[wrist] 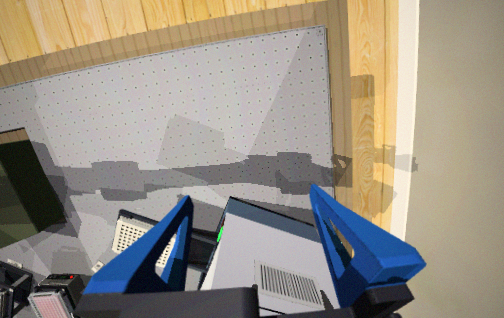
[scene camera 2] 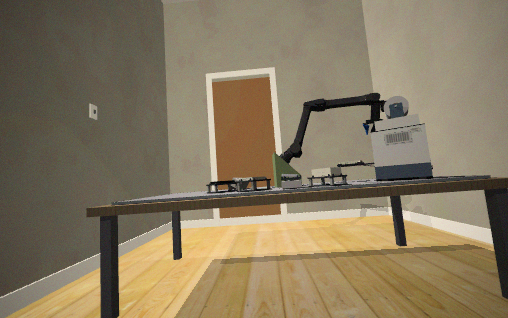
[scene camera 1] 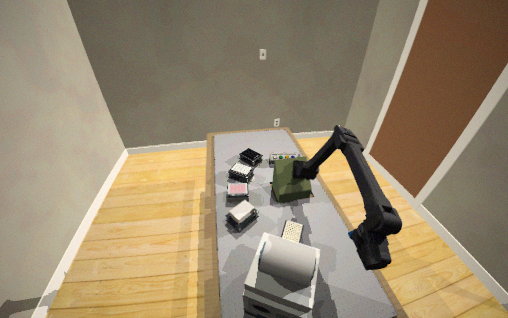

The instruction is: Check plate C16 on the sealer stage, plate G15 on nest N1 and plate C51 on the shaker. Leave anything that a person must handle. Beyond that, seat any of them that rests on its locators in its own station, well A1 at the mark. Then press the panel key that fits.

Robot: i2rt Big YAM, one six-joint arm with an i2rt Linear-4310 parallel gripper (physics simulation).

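Observation:
My gripper (scene camera 1: 351, 235) (scene camera 2: 366, 129) (wrist: 250, 195) is open and empty, high beside the white sealer (scene camera 1: 252, 285) (scene camera 2: 402, 147) (wrist: 280, 245). A cream plate (scene camera 1: 293, 230) (wrist: 130, 235) lies on the dark stage at the sealer's front; a finger hides part of it in the wrist view. A pink-topped plate (scene camera 1: 237, 189) (wrist: 49, 304) sits on a small dark unit with a red light, perhaps the shaker. A pale plate (scene camera 1: 243, 211), a white plate (scene camera 1: 241, 171) and a black plate (scene camera 1: 250, 155) sit on dark nests. Labels, well A1 and exact seating are too small to tell.
The key panel (scene camera 1: 285, 158) stands at the far end behind the green wedge-shaped block (scene camera 1: 290, 182) at the arm's base. The sealer carries a large roll (scene camera 1: 288, 260) (scene camera 2: 396, 107) on top. A green light (wrist: 220, 233) shows on its side.

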